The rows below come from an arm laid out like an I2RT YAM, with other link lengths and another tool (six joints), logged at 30 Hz.
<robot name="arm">
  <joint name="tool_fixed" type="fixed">
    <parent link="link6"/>
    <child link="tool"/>
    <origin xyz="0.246 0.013 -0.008" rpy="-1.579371 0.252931 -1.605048"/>
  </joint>
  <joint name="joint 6" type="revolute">
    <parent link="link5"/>
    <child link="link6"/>
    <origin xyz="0.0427 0 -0.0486" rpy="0 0 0"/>
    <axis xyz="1 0 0"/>
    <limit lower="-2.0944" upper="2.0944"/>
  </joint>
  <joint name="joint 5" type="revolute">
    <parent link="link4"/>
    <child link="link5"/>
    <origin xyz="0.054 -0.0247 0.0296" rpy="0 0 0"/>
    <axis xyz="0 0 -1"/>
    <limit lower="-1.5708" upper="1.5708"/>
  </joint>
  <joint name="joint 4" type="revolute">
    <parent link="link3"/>
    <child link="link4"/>
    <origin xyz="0.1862 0.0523 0.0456" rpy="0 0 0"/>
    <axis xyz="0 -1 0"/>
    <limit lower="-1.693" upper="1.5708"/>
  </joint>
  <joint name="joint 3" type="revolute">
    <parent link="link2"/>
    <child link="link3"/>
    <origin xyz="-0.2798 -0.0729 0" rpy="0 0 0"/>
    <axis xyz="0 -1 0"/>
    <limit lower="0" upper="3.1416"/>
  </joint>
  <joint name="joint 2" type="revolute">
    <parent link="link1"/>
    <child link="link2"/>
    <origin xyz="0.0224 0.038 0.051" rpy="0 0 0"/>
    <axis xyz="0 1 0"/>
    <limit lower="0" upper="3.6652"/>
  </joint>
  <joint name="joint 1" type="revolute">
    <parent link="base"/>
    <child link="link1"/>
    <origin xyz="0 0 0.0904" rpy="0 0 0"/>
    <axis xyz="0 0 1"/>
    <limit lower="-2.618" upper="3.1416"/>
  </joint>
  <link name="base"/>
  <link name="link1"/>
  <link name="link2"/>
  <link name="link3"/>
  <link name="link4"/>
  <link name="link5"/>
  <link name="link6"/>
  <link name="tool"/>
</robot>
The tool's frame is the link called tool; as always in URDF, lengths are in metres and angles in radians.
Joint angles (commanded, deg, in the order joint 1, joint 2, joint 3, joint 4, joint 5, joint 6), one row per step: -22.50 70.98 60.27 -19.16 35.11 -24.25; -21.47 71.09 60.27 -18.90 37.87 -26.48; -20.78 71.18 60.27 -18.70 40.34 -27.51; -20.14 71.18 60.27 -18.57 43.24 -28.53; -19.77 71.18 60.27 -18.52 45.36 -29.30; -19.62 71.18 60.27 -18.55 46.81 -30.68; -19.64 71.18 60.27 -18.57 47.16 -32.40; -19.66 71.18 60.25 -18.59 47.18 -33.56; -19.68 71.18 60.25 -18.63 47.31 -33.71; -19.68 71.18 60.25 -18.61 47.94 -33.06; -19.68 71.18 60.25 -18.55 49.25 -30.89
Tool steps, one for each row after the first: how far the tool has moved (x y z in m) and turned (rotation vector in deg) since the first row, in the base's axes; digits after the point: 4 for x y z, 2 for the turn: -0.0050 -0.0038 0.0042 -2.27 2.19 -0.47; -0.0107 -0.0078 0.0082 -3.85 3.40 -1.54; -0.0188 -0.0127 0.0133 -5.59 4.67 -3.06; -0.0255 -0.0164 0.0171 -6.83 5.67 -4.27; -0.0311 -0.0193 0.0195 -7.97 7.15 -4.88; -0.0331 -0.0203 0.0200 -8.75 8.71 -4.56; -0.0337 -0.0205 0.0198 -9.17 9.74 -4.15; -0.0345 -0.0208 0.0199 -9.27 9.93 -4.23; -0.0369 -0.0222 0.0211 -9.28 9.50 -5.04; -0.0417 -0.0248 0.0237 -9.05 7.86 -7.02
